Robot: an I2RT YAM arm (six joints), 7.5 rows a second.
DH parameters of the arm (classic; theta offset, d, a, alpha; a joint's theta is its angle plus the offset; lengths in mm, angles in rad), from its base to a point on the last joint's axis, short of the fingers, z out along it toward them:
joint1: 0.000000 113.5 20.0 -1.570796
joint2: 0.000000 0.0 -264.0 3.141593
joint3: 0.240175 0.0 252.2 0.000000
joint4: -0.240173 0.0 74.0 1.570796
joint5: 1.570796 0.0 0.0 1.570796
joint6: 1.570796 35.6 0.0 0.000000
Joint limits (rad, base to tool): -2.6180..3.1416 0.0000..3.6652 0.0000..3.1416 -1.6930..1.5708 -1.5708..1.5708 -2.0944..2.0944
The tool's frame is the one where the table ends.
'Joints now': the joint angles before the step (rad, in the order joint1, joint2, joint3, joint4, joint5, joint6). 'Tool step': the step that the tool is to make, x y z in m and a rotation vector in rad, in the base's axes. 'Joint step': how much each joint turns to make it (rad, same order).
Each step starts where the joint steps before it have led.
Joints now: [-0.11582, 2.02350, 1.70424, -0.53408, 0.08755, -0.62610]
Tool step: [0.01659, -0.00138, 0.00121, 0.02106, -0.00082, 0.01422]
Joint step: [-0.00077, 0.06927, 0.10880, -0.04135, -0.02569, 0.00251]
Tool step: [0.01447, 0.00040, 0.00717, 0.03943, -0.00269, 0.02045]
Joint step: [0.00116, 0.06397, 0.12849, -0.06687, -0.04246, 0.01130]
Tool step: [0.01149, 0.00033, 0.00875, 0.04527, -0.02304, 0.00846]
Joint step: [0.00038, 0.04967, 0.10919, -0.04180, -0.04108, 0.02541]
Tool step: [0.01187, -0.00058, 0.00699, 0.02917, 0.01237, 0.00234]
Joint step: [-0.00001, 0.07621, 0.15863, -0.09751, -0.02221, 0.01649]
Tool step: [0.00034, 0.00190, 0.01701, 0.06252, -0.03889, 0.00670]
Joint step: [0.00002, 0.00175, 0.06119, -0.02516, -0.05394, 0.03968]
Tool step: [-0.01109, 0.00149, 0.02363, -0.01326, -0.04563, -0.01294]
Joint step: [0.00153, -0.06065, -0.01999, 0.00662, 0.01581, 0.00480]
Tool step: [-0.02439, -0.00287, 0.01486, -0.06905, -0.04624, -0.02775]
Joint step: [-0.00744, -0.13732, -0.17515, 0.09012, 0.05782, -0.03257]
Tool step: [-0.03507, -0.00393, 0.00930, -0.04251, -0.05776, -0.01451]
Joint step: [-0.01669, -0.17373, -0.23445, 0.12309, 0.02041, -0.02815]
